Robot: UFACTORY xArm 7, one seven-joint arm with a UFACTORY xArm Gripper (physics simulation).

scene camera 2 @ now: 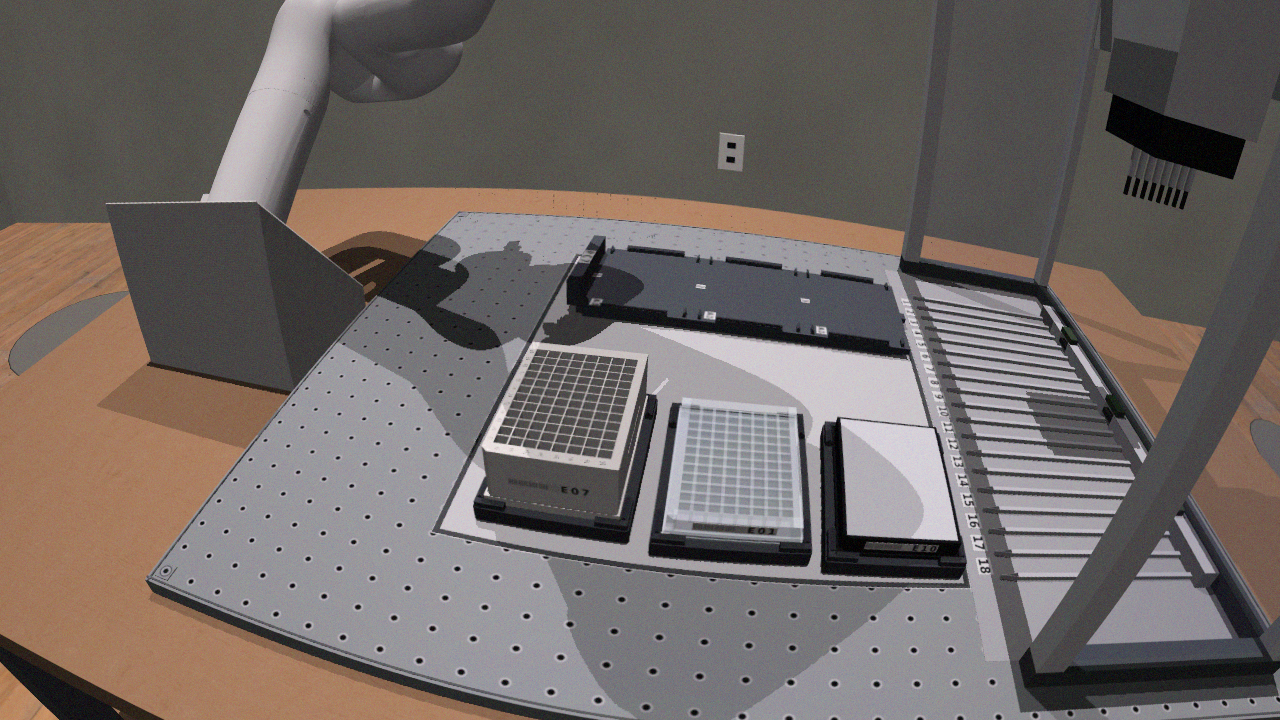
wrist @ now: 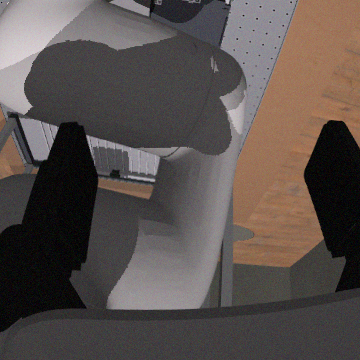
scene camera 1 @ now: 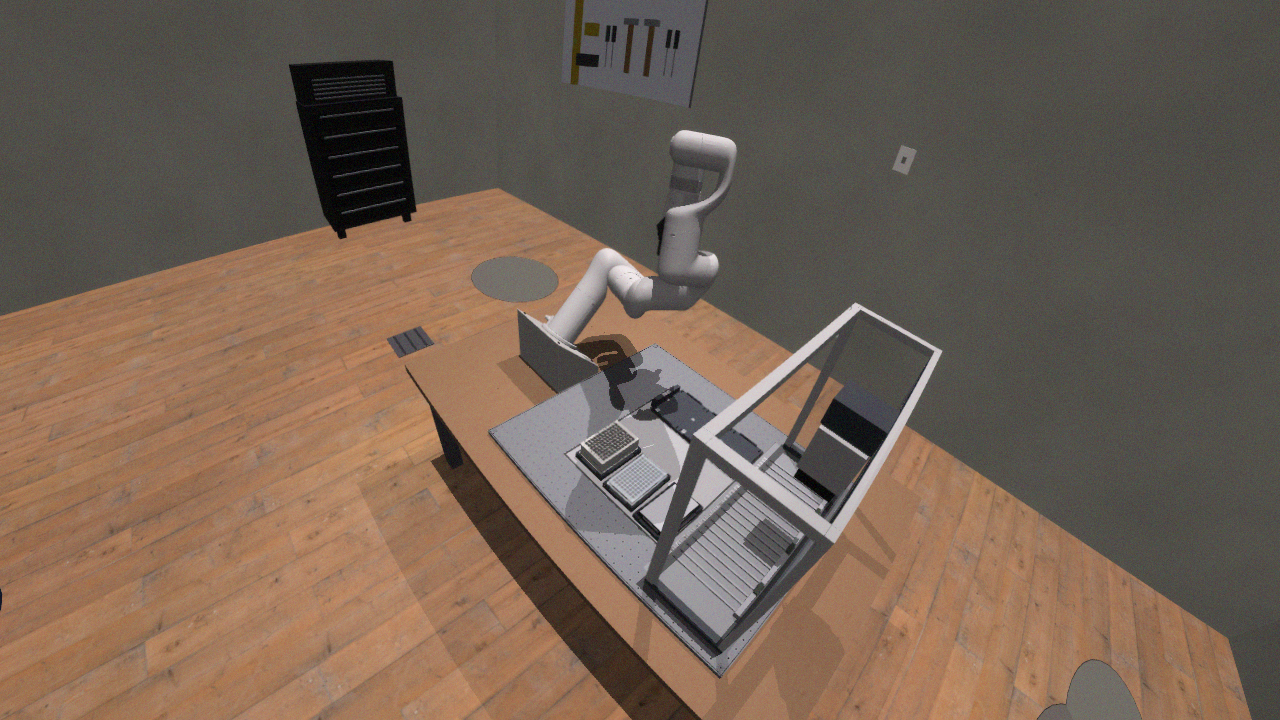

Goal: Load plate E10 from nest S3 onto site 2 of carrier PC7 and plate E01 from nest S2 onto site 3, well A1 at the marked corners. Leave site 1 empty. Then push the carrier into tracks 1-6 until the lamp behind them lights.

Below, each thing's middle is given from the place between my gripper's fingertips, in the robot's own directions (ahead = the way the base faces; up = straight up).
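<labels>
From my hand: dark carrier [scene camera 2: 738, 296], 2 cm to the right of it, 24 cm ahead of it, 42 cm below it; pipetting head [scene camera 2: 1189, 89], 16 cm to the right of it, 58 cm ahead of it, 10 cm below it; clear well plate [scene camera 2: 735, 477], a good way ahead of it, far to the right of it, far below it.
</labels>
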